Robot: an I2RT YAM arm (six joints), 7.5 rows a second.
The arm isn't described. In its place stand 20 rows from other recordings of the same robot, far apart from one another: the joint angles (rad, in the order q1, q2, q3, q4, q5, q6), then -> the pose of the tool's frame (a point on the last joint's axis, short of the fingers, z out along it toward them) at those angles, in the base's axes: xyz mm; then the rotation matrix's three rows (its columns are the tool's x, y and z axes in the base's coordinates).
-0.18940 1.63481 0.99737 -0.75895 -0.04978 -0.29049 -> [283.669 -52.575 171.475], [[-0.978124 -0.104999 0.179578], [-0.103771 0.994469 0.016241], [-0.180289 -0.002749 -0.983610]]
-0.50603 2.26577 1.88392 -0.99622 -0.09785 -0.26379 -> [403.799 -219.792 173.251], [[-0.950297 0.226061 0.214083], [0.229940 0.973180 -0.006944], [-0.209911 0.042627 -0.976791]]
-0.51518 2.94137 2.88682 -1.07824 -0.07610 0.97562 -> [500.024 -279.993 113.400], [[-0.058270 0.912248 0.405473], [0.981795 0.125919 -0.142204], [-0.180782 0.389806 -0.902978]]
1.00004 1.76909 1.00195 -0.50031 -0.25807 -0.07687 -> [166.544 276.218 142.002], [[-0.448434 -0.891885 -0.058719], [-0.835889 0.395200 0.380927], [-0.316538 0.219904 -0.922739]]
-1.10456 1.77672 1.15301 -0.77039 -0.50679 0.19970 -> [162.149 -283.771 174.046], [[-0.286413 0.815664 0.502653], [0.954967 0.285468 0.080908], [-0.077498 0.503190 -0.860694]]
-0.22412 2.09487 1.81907 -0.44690 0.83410 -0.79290 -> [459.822 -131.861 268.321], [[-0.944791 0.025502 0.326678], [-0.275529 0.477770 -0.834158], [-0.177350 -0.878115 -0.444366]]
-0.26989 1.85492 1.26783 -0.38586 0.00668 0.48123 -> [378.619 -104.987 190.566], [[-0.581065 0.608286 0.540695], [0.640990 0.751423 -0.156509], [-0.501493 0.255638 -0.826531]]
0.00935 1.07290 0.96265 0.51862 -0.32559 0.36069 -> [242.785 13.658 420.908], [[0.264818 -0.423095 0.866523], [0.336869 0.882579 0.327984], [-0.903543 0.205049 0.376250]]
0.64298 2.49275 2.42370 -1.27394 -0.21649 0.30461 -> [398.349 307.993 210.021], [[-0.931019 -0.361837 0.047732], [-0.331499 0.893082 0.304159], [-0.152685 0.267355 -0.951425]]
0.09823 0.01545 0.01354 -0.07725 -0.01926 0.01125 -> [109.794 11.509 168.446], [[-0.080009 -0.116267 0.989990], [0.003417 0.993136 0.116913], [-0.996788 0.012737 -0.079063]]
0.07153 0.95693 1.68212 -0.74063 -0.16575 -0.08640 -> [119.851 14.477 535.022], [[0.004940 -0.235492 0.971864], [-0.084974 0.968261 0.235051], [-0.996371 -0.083744 -0.015228]]
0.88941 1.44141 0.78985 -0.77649 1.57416 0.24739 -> [171.035 154.387 201.300], [[-0.581901 0.242081 0.776394], [-0.718856 0.293336 -0.630238], [-0.380313 -0.924852 0.003329]]
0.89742 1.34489 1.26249 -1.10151 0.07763 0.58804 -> [158.867 194.714 309.025], [[-0.902743 -0.312896 0.295215], [-0.244748 0.937940 0.245696], [-0.353771 0.149547 -0.923299]]
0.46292 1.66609 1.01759 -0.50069 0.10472 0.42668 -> [289.229 140.193 176.321], [[-0.911165 -0.031588 0.410829], [0.005243 0.996087 0.088217], [-0.412009 0.082534 -0.907434]]
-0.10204 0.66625 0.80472 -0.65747 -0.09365 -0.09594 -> [141.463 -11.138 315.622], [[-0.493140 -0.026722 0.869539], [-0.045376 0.998958 0.004965], [-0.868766 -0.037008 -0.493839]]
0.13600 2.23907 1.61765 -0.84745 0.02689 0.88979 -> [425.032 57.198 117.842], [[-0.723719 0.682149 0.104419], [0.684860 0.728562 -0.012848], [-0.084840 0.062214 -0.994450]]
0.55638 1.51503 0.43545 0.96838 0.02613 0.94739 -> [240.524 148.491 177.201], [[-0.465740 -0.218831 0.857438], [0.666122 0.551168 0.502488], [-0.582552 0.805187 -0.110933]]
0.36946 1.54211 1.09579 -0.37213 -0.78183 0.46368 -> [296.024 141.531 253.291], [[-0.924351 -0.326284 0.197772], [-0.017608 0.554274 0.832148], [-0.381137 0.765715 -0.518089]]
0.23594 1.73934 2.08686 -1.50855 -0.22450 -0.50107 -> [306.863 81.927 413.905], [[-0.631278 -0.703899 0.325598], [-0.633425 0.710194 0.307242], [-0.447505 -0.012287 -0.894197]]
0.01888 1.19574 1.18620 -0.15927 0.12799 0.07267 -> [276.641 0.679 398.445], [[-0.159761 0.118993 0.979958], [0.069008 0.991626 -0.109160], [-0.984741 0.050186 -0.166635]]
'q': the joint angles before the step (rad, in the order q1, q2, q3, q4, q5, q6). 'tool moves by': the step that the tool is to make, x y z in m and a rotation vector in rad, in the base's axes. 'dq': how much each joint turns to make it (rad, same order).
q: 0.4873, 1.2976, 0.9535, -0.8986, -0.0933, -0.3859
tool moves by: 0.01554, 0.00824, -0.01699, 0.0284, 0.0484, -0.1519
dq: 0.0004, 0.0869, 0.0000, 0.0722, 0.0027, 0.1603
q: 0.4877, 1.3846, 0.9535, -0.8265, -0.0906, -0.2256
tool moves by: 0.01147, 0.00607, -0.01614, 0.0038, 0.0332, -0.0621
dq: 0.0000, 0.0747, 0.0000, 0.0531, 0.0004, 0.0652
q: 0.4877, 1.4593, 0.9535, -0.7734, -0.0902, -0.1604
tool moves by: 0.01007, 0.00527, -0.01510, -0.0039, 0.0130, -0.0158
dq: 0.0000, 0.0668, 0.0000, 0.0549, 0.0019, 0.0160
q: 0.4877, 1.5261, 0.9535, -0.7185, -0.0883, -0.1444
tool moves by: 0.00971, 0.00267, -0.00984, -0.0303, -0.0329, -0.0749
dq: 0.0000, 0.0446, 0.0000, 0.0629, 0.0618, 0.0599
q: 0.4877, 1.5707, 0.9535, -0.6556, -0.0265, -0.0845
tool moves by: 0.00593, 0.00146, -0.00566, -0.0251, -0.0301, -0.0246
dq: 0.0000, 0.0260, 0.0000, 0.0409, 0.0420, 0.0126
